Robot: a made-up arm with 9 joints. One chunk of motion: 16 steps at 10 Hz.
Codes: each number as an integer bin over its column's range. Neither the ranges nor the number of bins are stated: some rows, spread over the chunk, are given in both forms.
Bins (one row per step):
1: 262 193 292 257 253 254
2: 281 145 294 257 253 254
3: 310 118 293 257 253 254
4: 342 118 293 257 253 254
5: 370 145 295 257 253 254
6: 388 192 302 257 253 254
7: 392 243 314 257 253 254
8: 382 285 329 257 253 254
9: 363 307 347 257 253 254
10: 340 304 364 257 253 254
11: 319 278 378 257 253 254
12: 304 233 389 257 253 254
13: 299 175 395 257 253 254
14: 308 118 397 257 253 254
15: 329 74 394 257 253 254
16: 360 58 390 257 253 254
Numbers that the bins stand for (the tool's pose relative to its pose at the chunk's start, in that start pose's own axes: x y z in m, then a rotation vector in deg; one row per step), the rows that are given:
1: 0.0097 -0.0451 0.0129 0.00 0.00 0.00
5: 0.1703 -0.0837 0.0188 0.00 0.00 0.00
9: 0.1599 0.0463 0.1226 0.00 0.00 0.00
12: 0.0721 -0.0131 0.2065 0.00 0.00 0.00
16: 0.1554 -0.1535 0.2085 0.00 0.00 0.00
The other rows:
2: 0.0379 -0.0837 0.0168 0.00 0.00 0.00
3: 0.0811 -0.1053 0.0149 0.00 0.00 0.00
4: 0.1286 -0.1053 0.0149 0.00 0.00 0.00
6: 0.1971 -0.0459 0.0328 0.00 0.00 0.00
7: 0.2030 -0.0050 0.0568 0.00 0.00 0.00
8: 0.1881 0.0287 0.0867 0.00 0.00 0.00
10: 0.1257 0.0439 0.1566 0.00 0.00 0.00
11: 0.0944 0.0231 0.1845 0.00 0.00 0.00
13: 0.0647 -0.0596 0.2185 0.00 0.00 0.00
14: 0.0781 -0.1053 0.2224 0.00 0.00 0.00
15: 0.1093 -0.1406 0.2165 0.00 0.00 0.00

